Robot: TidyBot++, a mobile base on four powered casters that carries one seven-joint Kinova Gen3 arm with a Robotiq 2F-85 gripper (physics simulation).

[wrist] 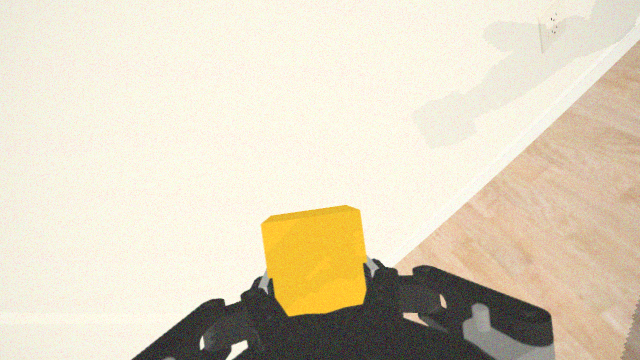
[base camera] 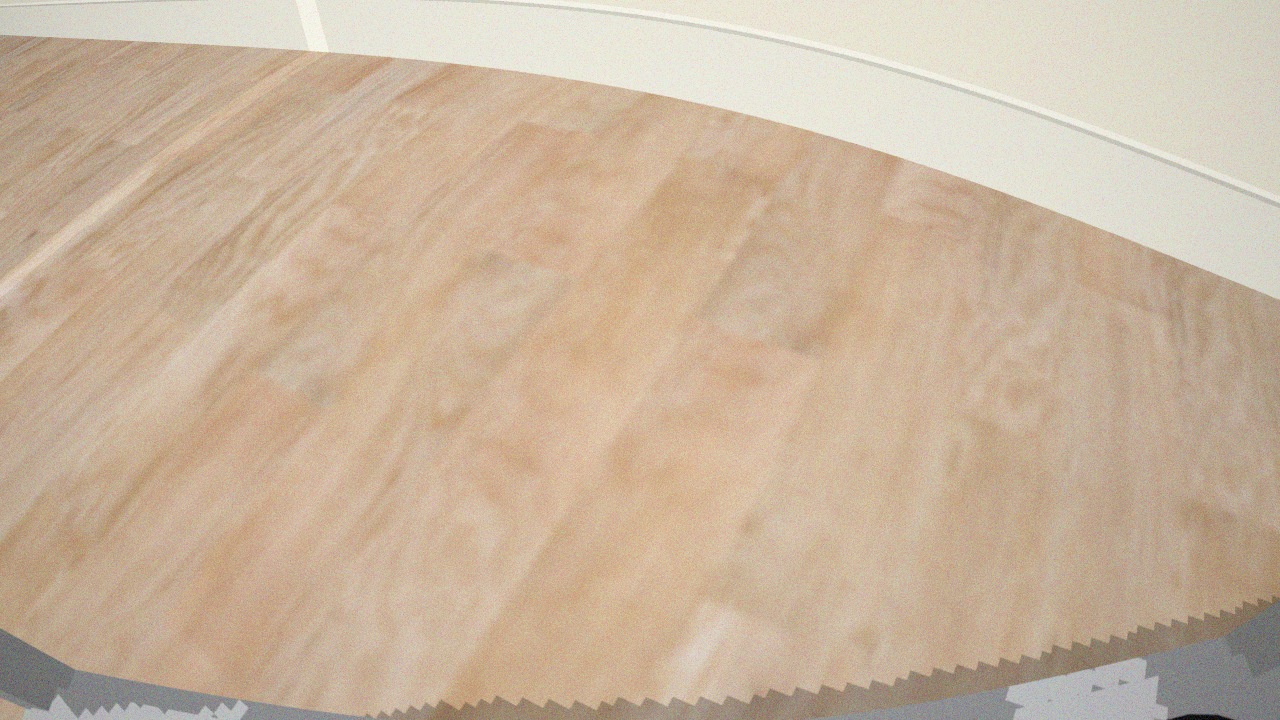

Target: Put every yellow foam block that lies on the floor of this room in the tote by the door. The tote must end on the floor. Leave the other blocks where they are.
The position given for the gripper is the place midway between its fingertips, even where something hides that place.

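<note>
Visible in the scene: a yellow foam block (wrist: 315,257), together with the gripper (wrist: 318,274).
</note>
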